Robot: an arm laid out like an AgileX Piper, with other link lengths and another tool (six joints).
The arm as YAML. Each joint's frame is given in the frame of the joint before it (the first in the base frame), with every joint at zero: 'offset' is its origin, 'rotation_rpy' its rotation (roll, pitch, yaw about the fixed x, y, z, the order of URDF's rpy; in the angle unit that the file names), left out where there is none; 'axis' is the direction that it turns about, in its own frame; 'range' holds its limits. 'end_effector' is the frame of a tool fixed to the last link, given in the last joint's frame.
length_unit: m
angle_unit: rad
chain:
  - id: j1
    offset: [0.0, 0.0, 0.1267]
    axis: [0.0, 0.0, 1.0]
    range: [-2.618, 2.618]
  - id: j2
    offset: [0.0, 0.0, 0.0]
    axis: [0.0, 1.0, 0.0]
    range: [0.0, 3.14]
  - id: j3
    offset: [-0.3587, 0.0, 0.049]
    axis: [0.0, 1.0, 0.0]
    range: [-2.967, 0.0]
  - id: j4
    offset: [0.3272, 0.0, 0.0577]
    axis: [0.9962, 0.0, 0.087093]
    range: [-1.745, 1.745]
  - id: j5
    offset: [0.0, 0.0, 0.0]
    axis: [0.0, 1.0, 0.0]
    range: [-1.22, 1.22]
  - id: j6
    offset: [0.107, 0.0, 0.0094]
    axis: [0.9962, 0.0, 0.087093]
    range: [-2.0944, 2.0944]
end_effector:
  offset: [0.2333, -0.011, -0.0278]
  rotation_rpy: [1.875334, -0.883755, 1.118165]
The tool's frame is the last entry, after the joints.
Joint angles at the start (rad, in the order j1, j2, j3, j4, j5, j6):
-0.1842 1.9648 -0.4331 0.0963 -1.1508 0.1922
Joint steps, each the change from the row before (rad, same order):
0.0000 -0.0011 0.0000 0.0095 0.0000 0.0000
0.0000 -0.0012 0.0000 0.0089 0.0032 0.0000
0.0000 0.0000 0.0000 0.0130 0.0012 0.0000
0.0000 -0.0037 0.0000 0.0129 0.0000 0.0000
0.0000 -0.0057 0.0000 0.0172 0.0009 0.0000
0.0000 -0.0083 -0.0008 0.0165 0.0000 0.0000
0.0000 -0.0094 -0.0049 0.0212 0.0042 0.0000
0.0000 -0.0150 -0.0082 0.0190 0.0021 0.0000
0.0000 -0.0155 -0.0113 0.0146 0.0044 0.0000
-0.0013 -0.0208 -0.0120 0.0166 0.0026 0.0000
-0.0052 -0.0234 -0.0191 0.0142 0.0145 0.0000
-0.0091 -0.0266 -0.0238 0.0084 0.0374 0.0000
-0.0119 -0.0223 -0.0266 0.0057 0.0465 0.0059
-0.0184 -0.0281 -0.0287 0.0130 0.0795 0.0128
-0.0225 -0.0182 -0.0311 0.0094 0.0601 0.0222
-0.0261 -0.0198 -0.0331 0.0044 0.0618 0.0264
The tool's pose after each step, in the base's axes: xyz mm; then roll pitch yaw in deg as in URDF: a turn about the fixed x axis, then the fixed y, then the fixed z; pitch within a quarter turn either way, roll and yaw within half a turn. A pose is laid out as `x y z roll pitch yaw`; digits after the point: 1 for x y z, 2 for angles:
545.2 -134.2 -30.0 143.96 -45.36 18.91
544.2 -136.5 -30.3 144.15 -45.30 18.28
542.9 -140.0 -30.7 144.32 -45.29 17.42
542.2 -143.6 -28.7 144.30 -45.52 16.70
541.4 -148.4 -25.9 144.31 -45.83 15.72
541.3 -153.1 -21.1 144.15 -46.36 14.90
542.1 -159.2 -15.4 144.10 -46.98 13.74
545.5 -165.1 -4.6 143.66 -48.18 13.00
550.2 -170.0 7.2 143.19 -49.45 12.54
555.2 -176.2 23.1 142.49 -51.14 12.09
561.4 -183.7 40.0 142.10 -52.81 11.37
567.2 -190.7 54.0 142.64 -53.82 10.12
572.6 -197.6 64.4 144.22 -54.51 8.06
574.1 -207.0 69.1 148.25 -54.28 3.42
576.9 -218.6 76.1 152.22 -54.71 -1.38
579.7 -230.9 85.5 156.45 -55.18 -6.35

